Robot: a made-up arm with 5 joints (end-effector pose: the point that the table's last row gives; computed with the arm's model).
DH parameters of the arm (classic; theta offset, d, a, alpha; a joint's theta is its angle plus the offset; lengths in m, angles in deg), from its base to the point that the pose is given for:
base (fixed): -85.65 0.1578 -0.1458 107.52
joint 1: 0 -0.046 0.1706 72.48
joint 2: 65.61 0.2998 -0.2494 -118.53
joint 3: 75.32 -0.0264 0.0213 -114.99
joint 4: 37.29 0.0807 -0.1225 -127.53
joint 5: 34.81 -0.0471 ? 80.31
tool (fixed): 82.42 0.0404 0 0
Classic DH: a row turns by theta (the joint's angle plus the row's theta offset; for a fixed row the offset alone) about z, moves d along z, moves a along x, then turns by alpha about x.
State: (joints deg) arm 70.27 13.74 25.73 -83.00 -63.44
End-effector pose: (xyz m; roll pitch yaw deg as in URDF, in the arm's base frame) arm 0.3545 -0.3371 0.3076 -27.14 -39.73 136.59
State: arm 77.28 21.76 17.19 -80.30 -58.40
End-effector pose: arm 0.3054 -0.3124 0.4289 -27.98 -22.15 141.52
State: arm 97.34 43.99 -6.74 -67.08 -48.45
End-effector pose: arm 0.1185 -0.1244 0.6753 -13.15 25.58 163.39
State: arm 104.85 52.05 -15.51 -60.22 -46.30
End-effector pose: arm 0.0438 -0.0265 0.7154 3.59 36.81 -177.69
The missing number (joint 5, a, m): 0.1626
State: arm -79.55 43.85 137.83 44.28 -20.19
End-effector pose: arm 0.1978 0.5847 -0.1678 120.13 4.13 -80.26
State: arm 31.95 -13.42 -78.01 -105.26 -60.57
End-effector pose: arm 0.2690 -0.1464 0.1035 -67.78 26.78 -166.10
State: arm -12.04 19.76 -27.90 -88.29 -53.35
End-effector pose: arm 0.4103 -0.0522 -0.1014 -103.06 1.78 -168.99
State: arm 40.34 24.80 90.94 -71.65 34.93
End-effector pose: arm 0.1999 -0.1544 0.0037 -68.64 -85.57 -110.42
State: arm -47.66 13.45 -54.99 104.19 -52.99
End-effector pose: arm 0.3929 0.2252 -0.1340 31.60 -33.16 96.19
